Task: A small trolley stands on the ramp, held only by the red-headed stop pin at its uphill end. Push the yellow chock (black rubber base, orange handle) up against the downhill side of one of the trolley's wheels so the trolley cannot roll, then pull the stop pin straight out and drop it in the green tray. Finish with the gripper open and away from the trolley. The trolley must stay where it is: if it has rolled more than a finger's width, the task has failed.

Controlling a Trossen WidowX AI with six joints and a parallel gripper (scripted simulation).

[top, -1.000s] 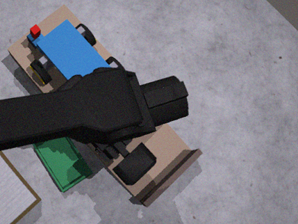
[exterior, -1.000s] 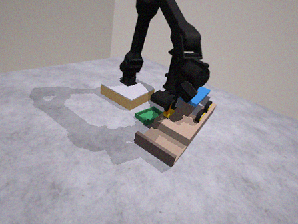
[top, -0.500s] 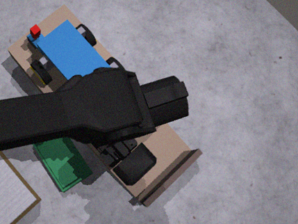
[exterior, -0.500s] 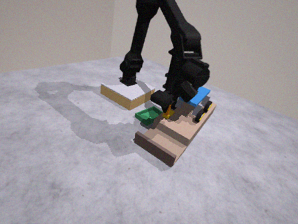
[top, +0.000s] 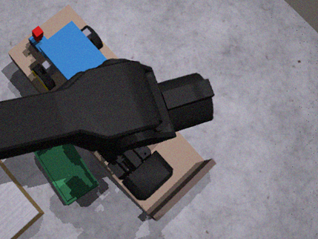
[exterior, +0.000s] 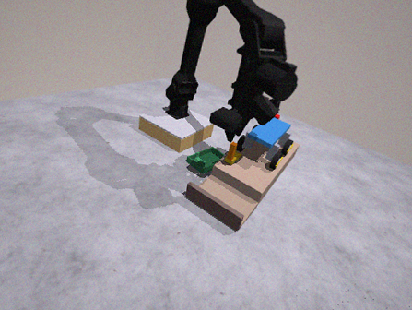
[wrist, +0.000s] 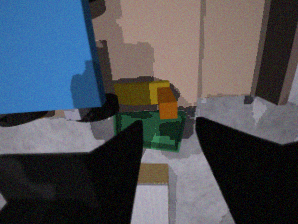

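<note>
The red-headed stop pin is 23 cm to the left of my gripper tip and 1 cm below it. Round my gripper tip: green tray: 15 cm below, 8 cm behind, 3 cm to the left; then yellow chock: 6 cm below, 3 cm to the left; then blue trolley: 13 cm to the left, 4 cm ahead, 3 cm below.
</note>
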